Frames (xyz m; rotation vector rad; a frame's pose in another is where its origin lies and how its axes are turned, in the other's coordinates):
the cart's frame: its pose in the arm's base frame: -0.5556 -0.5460 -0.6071 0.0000 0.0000 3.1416
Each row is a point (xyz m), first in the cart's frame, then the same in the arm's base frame.
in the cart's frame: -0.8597 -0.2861 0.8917
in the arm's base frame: 0.3041 -0.2599 0.2846
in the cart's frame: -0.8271 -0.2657 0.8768
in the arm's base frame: 0.2715 -0.2803 0.2697
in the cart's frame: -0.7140 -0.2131 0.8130
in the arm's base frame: 0.1584 -0.3329 0.2059
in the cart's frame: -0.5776 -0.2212 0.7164
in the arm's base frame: 0.0220 -0.3248 0.1093
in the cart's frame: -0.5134 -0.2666 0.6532
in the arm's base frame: -0.0422 -0.2794 0.0461
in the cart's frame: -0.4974 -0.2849 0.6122
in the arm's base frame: -0.0582 -0.2611 0.0051
